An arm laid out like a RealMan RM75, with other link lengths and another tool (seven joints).
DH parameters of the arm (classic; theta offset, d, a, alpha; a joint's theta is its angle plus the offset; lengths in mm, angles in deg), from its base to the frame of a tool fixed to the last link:
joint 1: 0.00 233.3 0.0 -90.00
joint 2: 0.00 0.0 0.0 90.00
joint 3: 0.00 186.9 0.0 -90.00
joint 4: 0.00 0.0 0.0 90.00
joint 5: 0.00 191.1 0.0 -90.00
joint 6: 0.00 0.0 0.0 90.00
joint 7: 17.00 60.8 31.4 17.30
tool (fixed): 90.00 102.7 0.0 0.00
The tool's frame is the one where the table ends.
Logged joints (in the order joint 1, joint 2, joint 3, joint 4, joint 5, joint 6, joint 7), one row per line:
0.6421 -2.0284 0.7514 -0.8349 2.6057 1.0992 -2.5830
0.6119 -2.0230 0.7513 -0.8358 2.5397 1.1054 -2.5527
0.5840 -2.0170 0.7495 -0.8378 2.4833 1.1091 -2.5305
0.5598 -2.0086 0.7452 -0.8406 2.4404 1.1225 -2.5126
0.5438 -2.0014 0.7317 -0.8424 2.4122 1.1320 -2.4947
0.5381 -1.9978 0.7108 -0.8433 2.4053 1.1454 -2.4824
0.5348 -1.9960 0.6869 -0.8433 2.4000 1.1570 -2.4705
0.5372 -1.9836 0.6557 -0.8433 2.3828 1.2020 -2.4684
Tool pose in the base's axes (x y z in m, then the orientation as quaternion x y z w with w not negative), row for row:
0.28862 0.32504 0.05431 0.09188 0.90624 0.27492 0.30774
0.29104 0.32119 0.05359 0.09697 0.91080 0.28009 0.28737
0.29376 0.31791 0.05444 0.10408 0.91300 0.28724 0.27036
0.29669 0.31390 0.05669 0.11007 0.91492 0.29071 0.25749
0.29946 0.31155 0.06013 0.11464 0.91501 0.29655 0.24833
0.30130 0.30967 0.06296 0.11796 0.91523 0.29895 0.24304
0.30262 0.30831 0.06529 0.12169 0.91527 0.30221 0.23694
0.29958 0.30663 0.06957 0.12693 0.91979 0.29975 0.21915
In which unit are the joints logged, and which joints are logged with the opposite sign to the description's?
The joints are logged in radians. Opposite sign: joint 2, joint 3, joint 5, joint 6, joint 7.
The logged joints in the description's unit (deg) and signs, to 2 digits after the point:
36.79 116.22 -43.05 -47.84 -149.30 -62.98 147.99
35.06 115.91 -43.05 -47.89 -145.51 -63.33 146.26
33.46 115.57 -42.94 -48.00 -142.28 -63.55 144.99
32.07 115.08 -42.70 -48.16 -139.82 -64.31 143.96
31.16 114.67 -41.92 -48.27 -138.21 -64.86 142.94
30.83 114.47 -40.73 -48.32 -137.81 -65.63 142.23
30.64 114.36 -39.36 -48.32 -137.51 -66.29 141.55
30.78 113.65 -37.57 -48.32 -136.52 -68.87 141.43

